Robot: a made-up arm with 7 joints. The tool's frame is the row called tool. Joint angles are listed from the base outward. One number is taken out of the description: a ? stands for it. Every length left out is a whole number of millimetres.
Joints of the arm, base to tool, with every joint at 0 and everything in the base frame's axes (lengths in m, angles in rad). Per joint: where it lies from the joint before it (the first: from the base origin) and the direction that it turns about. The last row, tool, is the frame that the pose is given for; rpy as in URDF.
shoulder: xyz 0 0 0.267 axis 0 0 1
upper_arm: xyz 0 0 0 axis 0 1 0
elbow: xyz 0 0 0.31 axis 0 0 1
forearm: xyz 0.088 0 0 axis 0 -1 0
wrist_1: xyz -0.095 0 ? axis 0 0 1
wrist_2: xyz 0 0 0 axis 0 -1 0
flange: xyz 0.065 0 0 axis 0 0 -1
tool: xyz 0 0 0 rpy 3.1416 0 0
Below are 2 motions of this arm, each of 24 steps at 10 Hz.
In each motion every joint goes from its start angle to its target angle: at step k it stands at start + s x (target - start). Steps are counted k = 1, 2, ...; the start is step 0. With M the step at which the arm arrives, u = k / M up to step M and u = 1 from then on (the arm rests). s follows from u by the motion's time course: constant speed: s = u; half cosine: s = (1 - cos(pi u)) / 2; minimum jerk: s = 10 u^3 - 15 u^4 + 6 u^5.
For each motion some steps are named. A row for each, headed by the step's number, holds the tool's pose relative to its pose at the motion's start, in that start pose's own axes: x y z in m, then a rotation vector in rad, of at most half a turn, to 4 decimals.
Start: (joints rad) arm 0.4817 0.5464 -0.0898 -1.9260 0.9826 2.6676 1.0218
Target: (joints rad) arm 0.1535 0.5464 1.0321 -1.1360 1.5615 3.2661 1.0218
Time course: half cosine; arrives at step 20
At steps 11, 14, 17, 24:
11: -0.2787 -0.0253 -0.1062 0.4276 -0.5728 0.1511
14: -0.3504 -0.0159 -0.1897 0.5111 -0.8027 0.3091
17: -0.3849 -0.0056 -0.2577 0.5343 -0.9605 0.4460
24: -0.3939 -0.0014 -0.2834 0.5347 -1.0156 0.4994

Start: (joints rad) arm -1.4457 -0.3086 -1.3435 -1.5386 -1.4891 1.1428 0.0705
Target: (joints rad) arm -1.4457 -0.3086 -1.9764 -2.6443 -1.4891 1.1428 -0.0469
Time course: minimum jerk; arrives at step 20
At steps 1, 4, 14, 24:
1: 0.0002 -0.0006 0.0004 -0.0006 -0.0008 -0.0012
4: 0.0111 -0.0311 0.0205 -0.0280 -0.0400 -0.0621
14: -0.1017 -0.4064 0.3300 -0.1617 -0.5718 -0.9722
24: -0.1799 -0.4618 0.3698 -0.1300 -0.6684 -1.1748

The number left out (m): 0.44
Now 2 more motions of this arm.
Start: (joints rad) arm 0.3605 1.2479 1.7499 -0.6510 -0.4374 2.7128 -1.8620
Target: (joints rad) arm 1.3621 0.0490 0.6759 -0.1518 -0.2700 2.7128 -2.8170
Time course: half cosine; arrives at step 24
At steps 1, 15, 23, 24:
1: 0.0036 0.0000 0.0015 0.0017 0.0010 -0.0092
15: 0.6222 0.0492 -0.1399 -0.4197 0.2015 -1.3435
23: 0.7496 0.0957 -0.4432 -0.9692 0.0899 -1.6309
24: 0.7499 0.0964 -0.4480 -0.9775 0.0865 -1.6328

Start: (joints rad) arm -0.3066 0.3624 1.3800 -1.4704 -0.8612 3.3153 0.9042
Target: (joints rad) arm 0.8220 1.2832 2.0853 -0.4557 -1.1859 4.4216 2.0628
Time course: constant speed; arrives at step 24
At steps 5, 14, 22, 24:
5: 0.0283 -0.0720 -0.0038 0.4913 0.2096 0.4477
14: 0.0241 -0.0647 0.0089 1.1948 0.5147 1.3295
22: -0.1272 -0.0142 0.0786 1.5432 0.8620 1.9764
24: -0.1899 -0.0097 0.0947 1.5835 0.9655 2.0894

